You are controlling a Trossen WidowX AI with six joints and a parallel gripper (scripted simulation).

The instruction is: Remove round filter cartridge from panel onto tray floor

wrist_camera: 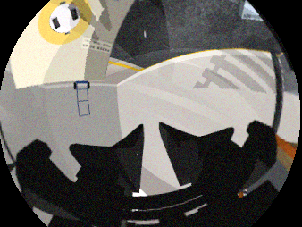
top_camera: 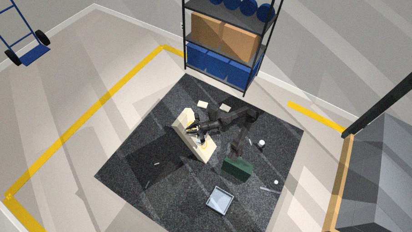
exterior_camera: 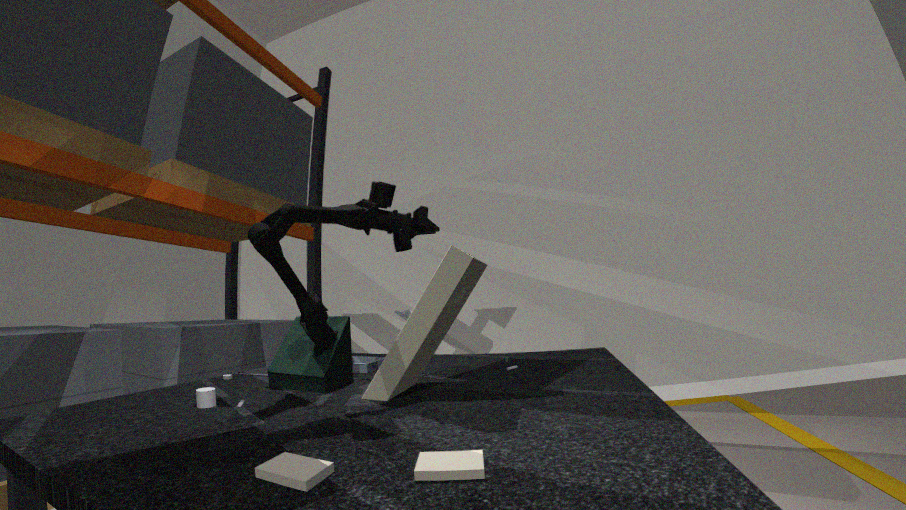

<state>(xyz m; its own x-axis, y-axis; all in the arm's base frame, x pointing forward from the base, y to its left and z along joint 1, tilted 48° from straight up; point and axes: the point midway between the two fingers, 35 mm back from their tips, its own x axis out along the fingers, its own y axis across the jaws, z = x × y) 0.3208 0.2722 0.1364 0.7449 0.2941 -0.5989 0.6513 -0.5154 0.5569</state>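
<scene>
My gripper tip is now 170 mm above the round filter cartridge, 120 mm to the left of it and 50 mm short of it. Round my gripper tip: tray 440 mm below, 370 mm behind, 190 mm to the left.
</scene>
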